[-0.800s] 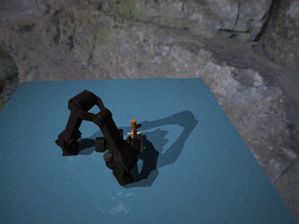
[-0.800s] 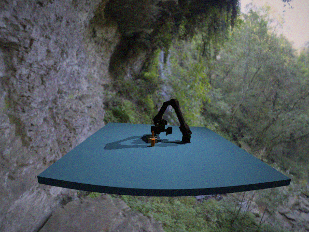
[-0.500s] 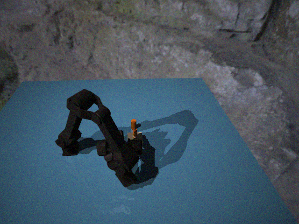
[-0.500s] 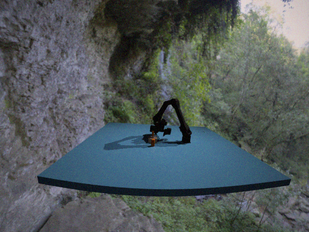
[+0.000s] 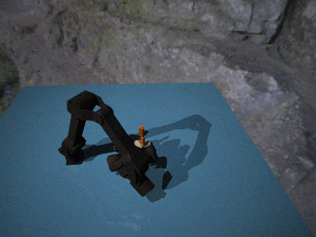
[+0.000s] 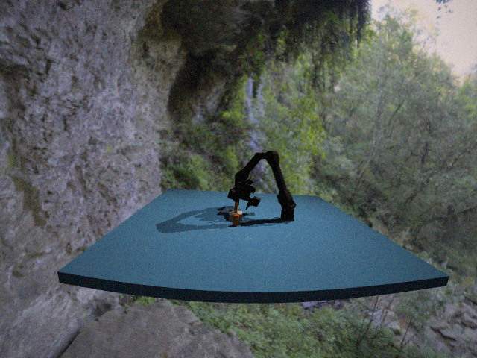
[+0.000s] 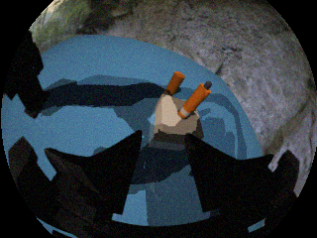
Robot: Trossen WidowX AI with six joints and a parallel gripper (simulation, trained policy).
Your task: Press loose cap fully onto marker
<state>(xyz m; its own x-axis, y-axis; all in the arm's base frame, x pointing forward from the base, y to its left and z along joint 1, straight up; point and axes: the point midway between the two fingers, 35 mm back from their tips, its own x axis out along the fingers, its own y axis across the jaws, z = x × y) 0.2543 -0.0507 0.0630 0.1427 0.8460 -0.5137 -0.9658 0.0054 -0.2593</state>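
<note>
Now: the orange cap 4 cm ahead of my gripper tip, 15 cm to the left of it and 2 cm below it. Round my gripper tip: tan holder block 4 cm ahead, 5 cm to the left, 3 cm below.
</note>
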